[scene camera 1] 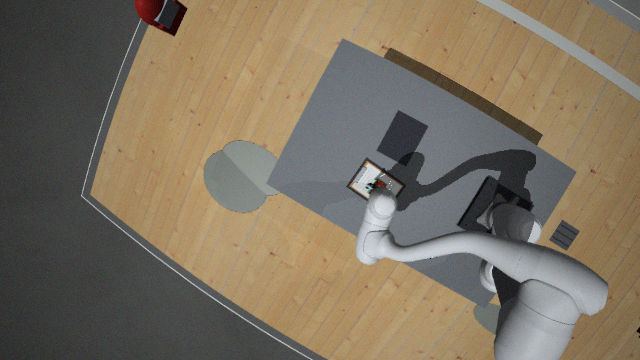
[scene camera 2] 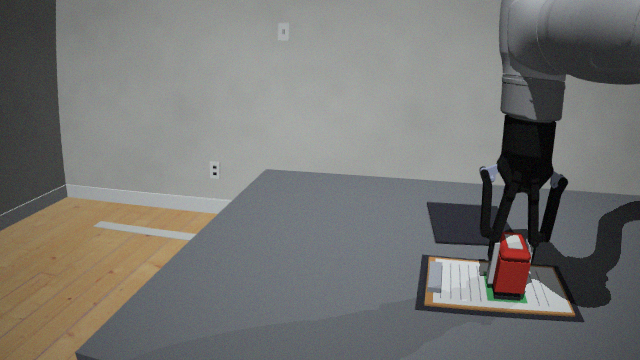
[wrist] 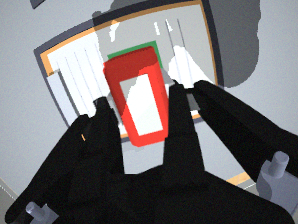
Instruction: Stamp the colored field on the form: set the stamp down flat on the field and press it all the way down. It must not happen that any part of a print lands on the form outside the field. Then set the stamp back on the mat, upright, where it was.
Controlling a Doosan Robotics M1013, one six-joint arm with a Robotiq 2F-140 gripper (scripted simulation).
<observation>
I see my gripper (scene camera 2: 505,280), a red stamp (scene camera 2: 512,268), a dark mat (scene camera 2: 459,224) and a form (scene camera 2: 465,290).
My gripper is seen too in the wrist view (wrist: 142,85). The dark mat also shows in scene camera 1 (scene camera 1: 404,134). The form also shows in scene camera 1 (scene camera 1: 369,172) and in the wrist view (wrist: 187,47).
</observation>
